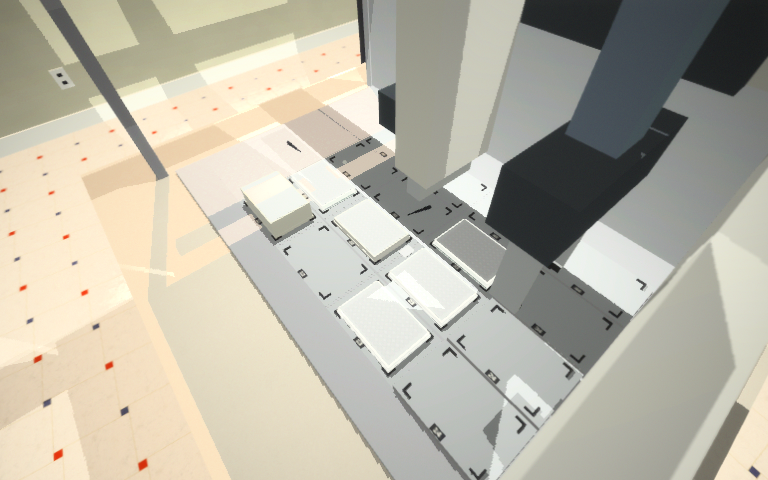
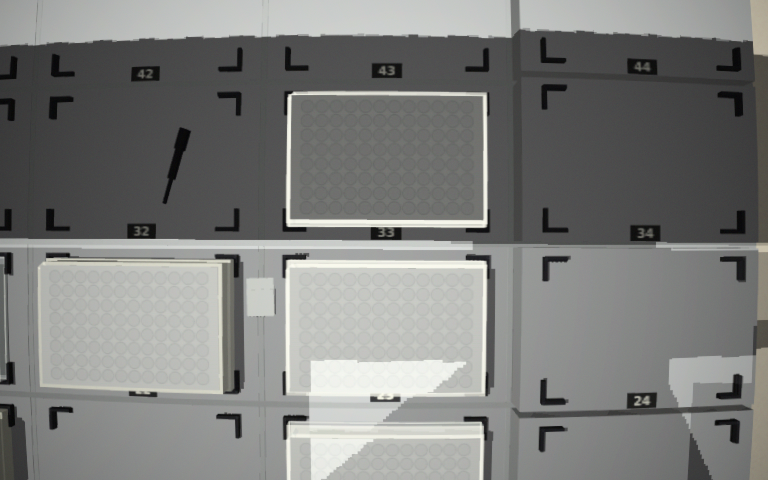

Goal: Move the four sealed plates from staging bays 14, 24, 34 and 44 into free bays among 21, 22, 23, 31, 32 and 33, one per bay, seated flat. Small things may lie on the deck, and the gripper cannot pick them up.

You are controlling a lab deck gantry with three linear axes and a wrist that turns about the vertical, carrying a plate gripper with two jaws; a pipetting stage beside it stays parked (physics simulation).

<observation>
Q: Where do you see a bay 44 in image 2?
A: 688, 48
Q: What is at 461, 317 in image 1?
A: A bay 23.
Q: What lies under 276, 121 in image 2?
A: A bay 33.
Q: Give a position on a bay 34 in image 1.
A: At 572, 326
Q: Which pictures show the gripper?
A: Image 1 only.
</observation>
